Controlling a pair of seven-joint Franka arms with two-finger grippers.
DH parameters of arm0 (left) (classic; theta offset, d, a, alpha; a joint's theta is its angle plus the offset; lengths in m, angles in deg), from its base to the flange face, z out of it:
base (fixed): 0 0 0 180
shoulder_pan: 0 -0.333 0 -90
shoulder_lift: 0 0 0 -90
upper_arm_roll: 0 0.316 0.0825 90
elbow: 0 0 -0.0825 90
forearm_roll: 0 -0.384 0 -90
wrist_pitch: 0 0 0.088 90
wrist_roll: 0 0.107 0 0
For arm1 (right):
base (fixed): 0 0 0 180
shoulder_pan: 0 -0.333 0 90
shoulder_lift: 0 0 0 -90
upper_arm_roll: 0 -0.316 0.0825 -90
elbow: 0 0 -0.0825 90
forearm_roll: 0 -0.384 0 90
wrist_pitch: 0 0 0.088 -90
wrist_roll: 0 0.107 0 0
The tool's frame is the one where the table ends.
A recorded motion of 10 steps. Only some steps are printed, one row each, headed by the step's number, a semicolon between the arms.
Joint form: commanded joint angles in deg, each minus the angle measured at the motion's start. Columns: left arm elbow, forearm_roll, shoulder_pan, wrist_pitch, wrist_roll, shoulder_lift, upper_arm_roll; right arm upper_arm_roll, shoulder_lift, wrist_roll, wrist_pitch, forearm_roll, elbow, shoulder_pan.
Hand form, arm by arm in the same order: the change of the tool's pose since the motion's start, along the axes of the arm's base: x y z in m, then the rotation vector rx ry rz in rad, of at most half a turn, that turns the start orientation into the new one. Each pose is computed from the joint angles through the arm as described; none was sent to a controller.
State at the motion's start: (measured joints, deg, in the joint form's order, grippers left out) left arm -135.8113 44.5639 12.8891 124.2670 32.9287 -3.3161 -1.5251; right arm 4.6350 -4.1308 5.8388 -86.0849 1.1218 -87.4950 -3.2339
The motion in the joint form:
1: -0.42 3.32 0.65 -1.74 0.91 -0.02 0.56; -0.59 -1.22 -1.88 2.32 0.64 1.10 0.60
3: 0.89 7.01 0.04 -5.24 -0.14 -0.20 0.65; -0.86 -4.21 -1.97 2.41 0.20 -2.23 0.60
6: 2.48 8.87 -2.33 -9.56 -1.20 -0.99 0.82; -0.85 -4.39 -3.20 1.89 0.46 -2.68 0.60
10: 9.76 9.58 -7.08 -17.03 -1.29 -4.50 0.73; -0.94 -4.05 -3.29 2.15 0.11 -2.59 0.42
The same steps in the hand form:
1: -0.0055 -0.0040 -0.0027 -0.0486 0.0323 0.0154; -0.0123 -0.0015 0.0162 -0.0117 0.0009 0.0302
3: -0.0018 -0.0072 0.0047 -0.1146 0.0811 0.0595; -0.0290 0.0013 0.0155 -0.0009 0.0081 0.0381
6: 0.0059 0.0041 0.0087 -0.1676 0.1383 0.1020; -0.0289 0.0006 0.0143 -0.0064 0.0042 0.0589
10: 0.0423 0.0260 0.0273 -0.2492 0.1663 0.1164; -0.0273 0.0039 0.0117 -0.0006 0.0129 0.0660

